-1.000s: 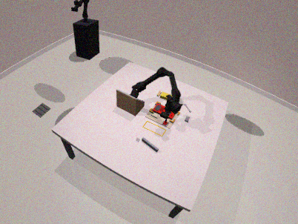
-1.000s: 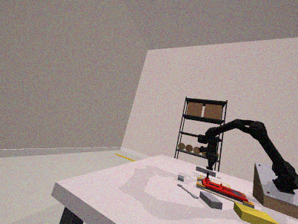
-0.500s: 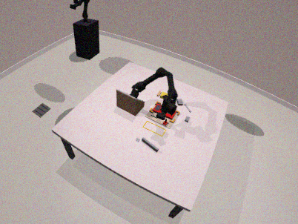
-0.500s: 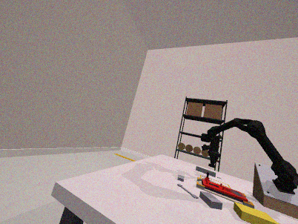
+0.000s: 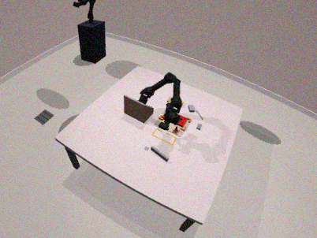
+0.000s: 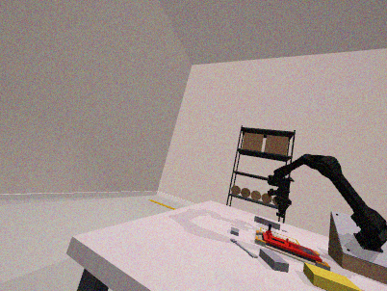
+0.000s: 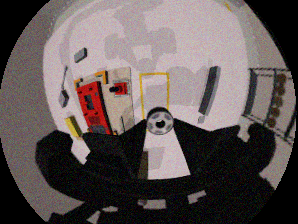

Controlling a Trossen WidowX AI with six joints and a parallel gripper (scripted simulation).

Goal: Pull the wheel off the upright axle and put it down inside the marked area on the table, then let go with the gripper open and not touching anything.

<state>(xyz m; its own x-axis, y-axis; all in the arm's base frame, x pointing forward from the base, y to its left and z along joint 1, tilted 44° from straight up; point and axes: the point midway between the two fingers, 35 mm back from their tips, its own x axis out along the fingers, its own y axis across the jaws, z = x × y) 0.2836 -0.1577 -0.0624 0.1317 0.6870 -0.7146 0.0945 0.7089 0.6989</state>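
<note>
The wheel lies right at my gripper tip. From my gripper tip the other things lie so: yellow block: 50 mm behind, 430 mm to the left, 90 mm below.
</note>
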